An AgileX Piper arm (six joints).
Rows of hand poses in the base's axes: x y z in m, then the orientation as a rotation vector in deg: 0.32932 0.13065 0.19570 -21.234 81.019 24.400; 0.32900 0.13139 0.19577 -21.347 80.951 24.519; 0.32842 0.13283 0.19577 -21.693 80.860 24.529; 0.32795 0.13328 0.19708 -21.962 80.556 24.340; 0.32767 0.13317 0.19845 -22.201 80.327 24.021; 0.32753 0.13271 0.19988 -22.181 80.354 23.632; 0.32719 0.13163 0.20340 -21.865 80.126 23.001; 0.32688 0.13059 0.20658 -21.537 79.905 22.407; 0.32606 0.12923 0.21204 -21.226 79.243 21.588; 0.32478 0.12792 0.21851 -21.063 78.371 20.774; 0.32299 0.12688 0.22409 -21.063 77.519 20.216; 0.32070 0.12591 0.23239 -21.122 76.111 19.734; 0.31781 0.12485 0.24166 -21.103 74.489 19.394; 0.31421 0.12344 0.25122 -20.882 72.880 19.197; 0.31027 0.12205 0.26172 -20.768 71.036 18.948; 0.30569 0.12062 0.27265 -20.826 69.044 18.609; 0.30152 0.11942 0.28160 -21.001 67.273 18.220; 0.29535 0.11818 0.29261 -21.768 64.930 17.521; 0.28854 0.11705 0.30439 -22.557 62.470 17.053; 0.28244 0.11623 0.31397 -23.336 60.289 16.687
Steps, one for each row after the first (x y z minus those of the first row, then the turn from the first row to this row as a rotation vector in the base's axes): -0.00032 0.00074 0.00007 0.007 -0.047 0.154; -0.00090 0.00218 0.00007 -0.199 -0.164 0.375; -0.00137 0.00263 0.00138 -0.410 -0.525 0.428; -0.00165 0.00252 0.00275 -0.692 -0.843 0.370; -0.00179 0.00206 0.00418 -0.903 -0.909 0.090; -0.00213 0.00098 0.00770 -0.985 -1.247 -0.518; -0.00244 -0.00006 0.01088 -1.040 -1.567 -1.109; -0.00326 -0.00142 0.01634 -1.125 -2.362 -1.817; -0.00454 -0.00273 0.02281 -1.256 -3.368 -2.420; -0.00633 -0.00377 0.02839 -1.361 -4.312 -2.751; -0.00862 -0.00474 0.03669 -1.326 -5.776 -2.957; -0.01151 -0.00580 0.04596 -1.106 -7.404 -3.098; -0.01511 -0.00721 0.05552 -0.669 -8.968 -3.264; -0.01905 -0.00860 0.06602 -0.278 -10.779 -3.380; -0.02363 -0.01003 0.07695 -0.022 -12.770 -3.438; -0.02780 -0.01123 0.08590 0.066 -14.572 -3.470; -0.03397 -0.01247 0.09691 -0.306 -17.050 -3.299; -0.04078 -0.01360 0.10869 -0.539 -19.585 -2.931; -0.04688 -0.01442 0.11827 -0.782 -21.825 -2.510
